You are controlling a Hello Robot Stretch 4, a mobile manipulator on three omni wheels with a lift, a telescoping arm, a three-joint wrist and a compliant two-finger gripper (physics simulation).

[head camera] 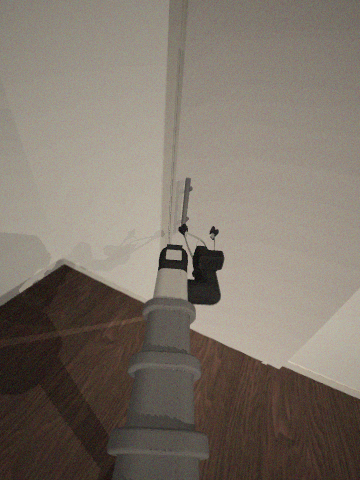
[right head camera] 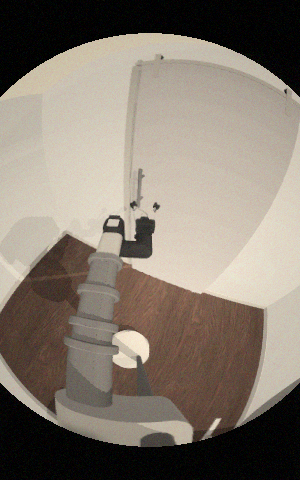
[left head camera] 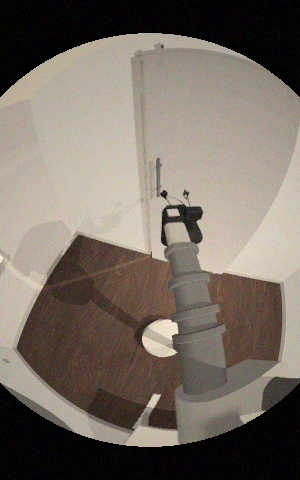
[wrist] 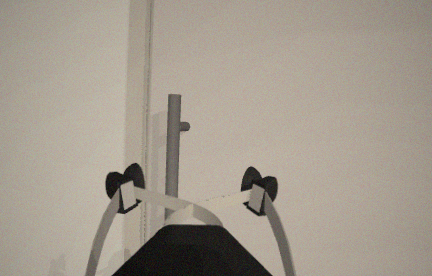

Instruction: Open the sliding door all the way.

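Where they show: gripper, between the fingertips: [head camera: 198,227] [right head camera: 144,202] [left head camera: 173,191] [wrist: 193,181]; robot's base, origin of its link: [right head camera: 128,347] [left head camera: 161,336].
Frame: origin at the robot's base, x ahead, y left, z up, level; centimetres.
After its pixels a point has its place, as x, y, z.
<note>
The light sliding door [head camera: 270,150] @[89.4, -36.0, 146.6] [left head camera: 215,130] @[88.6, -38.0, 153.8] [right head camera: 210,150] @[86.2, -43.6, 151.4] [wrist: 325,125] @[91.0, -32.4, 125.4] fills the right part of the views, its left edge at the frame strip. A grey vertical bar handle [head camera: 186,200] @[95.7, -4.2, 119.4] [left head camera: 158,177] @[95.9, -4.3, 115.8] [right head camera: 140,185] @[96.0, -5.1, 117.9] [wrist: 173,145] @[95.7, -4.1, 120.2] is fixed near that edge. My gripper [head camera: 199,231] @[68.1, -8.4, 119.5] [left head camera: 175,193] @[68.1, -8.4, 119.5] [right head camera: 145,205] @[68.1, -8.4, 119.5] [wrist: 193,181] @[68.1, -8.4, 119.5] is open, its two black fingertips apart, at the handle's lower end. In the wrist view the handle's lower part runs between the fingertips, nearer the left one; its bottom is hidden behind the gripper. Whether a fingertip touches it I cannot tell.
A light wall [head camera: 85,125] @[137.5, 62.2, 147.5] [left head camera: 85,150] @[135.8, 58.2, 138.1] [wrist: 60,100] @[124.8, 32.5, 129.5] lies left of the door frame strip [head camera: 172,100] @[112.3, 6.6, 161.6] [left head camera: 141,125] @[112.0, 5.1, 153.0] [right head camera: 131,130] @[112.0, 4.9, 156.6] [wrist: 136,100] @[112.6, 7.1, 129.6]. Another wall meets the door's right side. Dark wooden floor [head camera: 250,400] @[45.9, -61.9, -2.8] [left head camera: 125,280] @[73.8, 38.8, -2.8] [right head camera: 200,350] @[-10.1, -80.8, -2.8] lies below, with a white round patch [left head camera: 157,337] @[1.2, 5.1, 18.7] [right head camera: 132,345] @[4.0, -4.5, 18.7] beside my arm.
</note>
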